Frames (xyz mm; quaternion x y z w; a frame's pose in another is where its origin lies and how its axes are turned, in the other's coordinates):
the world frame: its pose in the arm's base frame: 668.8 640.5 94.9 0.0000 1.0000 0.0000 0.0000
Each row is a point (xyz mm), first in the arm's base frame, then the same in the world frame.
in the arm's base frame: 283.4 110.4 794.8
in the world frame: 385.4 -530.1 -699.9
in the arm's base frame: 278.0 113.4 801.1
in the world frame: 390.8 -527.1 -706.2
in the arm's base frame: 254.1 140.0 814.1
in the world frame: 414.7 -500.5 -719.2
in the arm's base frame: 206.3 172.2 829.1
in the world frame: 462.5 -468.3 -734.2
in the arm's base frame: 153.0 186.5 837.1
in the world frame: 515.8 -454.0 -742.2
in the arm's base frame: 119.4 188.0 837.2
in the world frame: 549.4 -452.5 -742.3
